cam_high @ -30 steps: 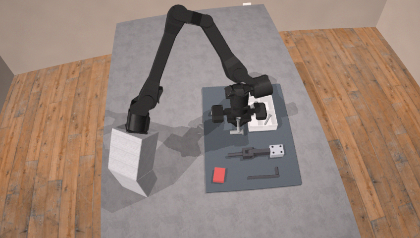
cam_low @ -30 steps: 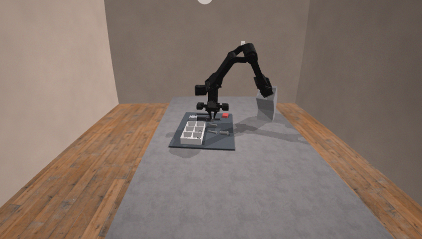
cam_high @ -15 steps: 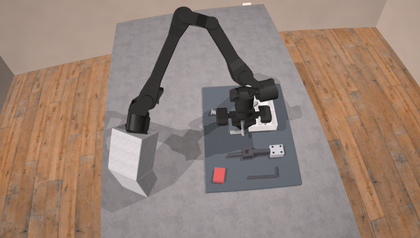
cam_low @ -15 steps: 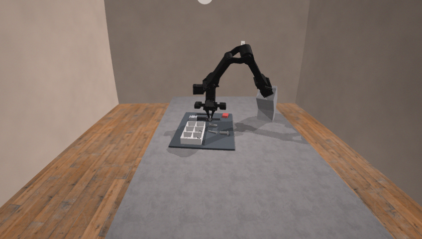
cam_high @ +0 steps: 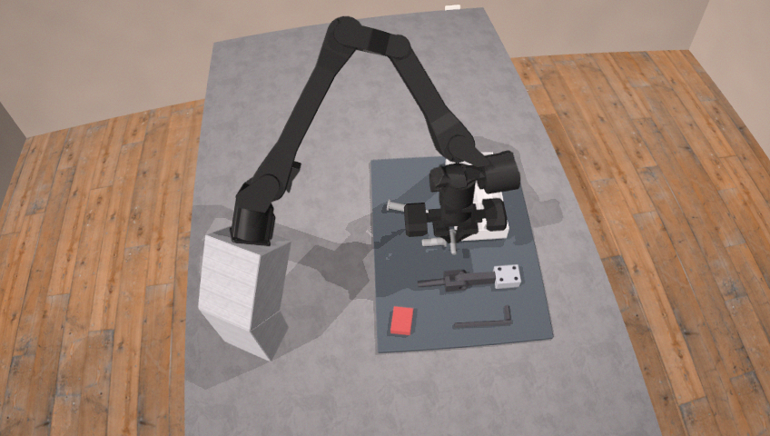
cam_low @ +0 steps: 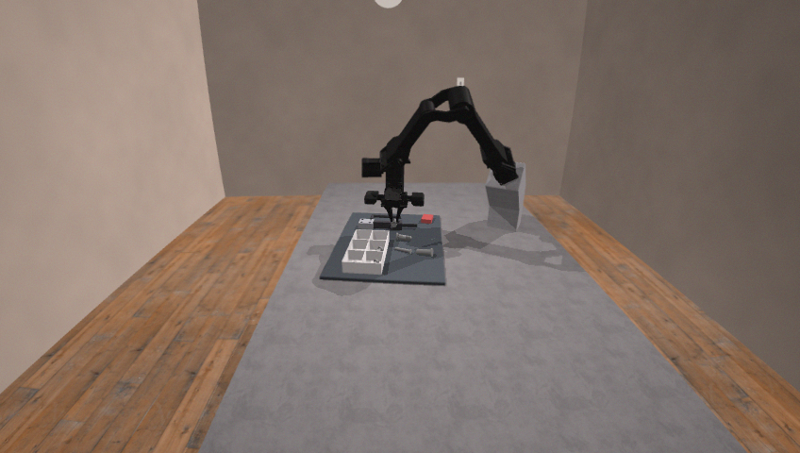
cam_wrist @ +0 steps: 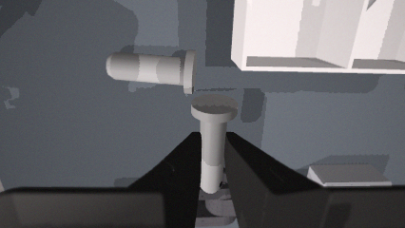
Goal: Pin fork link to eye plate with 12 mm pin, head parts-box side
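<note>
Now: hand 7 cm to the left of the eye plate, 7 cm above it and 2 cm short of it. From my hand the other things lie so: dark L-shaped key: 16 cm to the right, 8 cm below, 5 cm ahead; white parts box: 13 cm to the left, 8 cm ahead, 7 cm below; red block: 13 cm to the right, 12 cm behind, 8 cm below.
</note>
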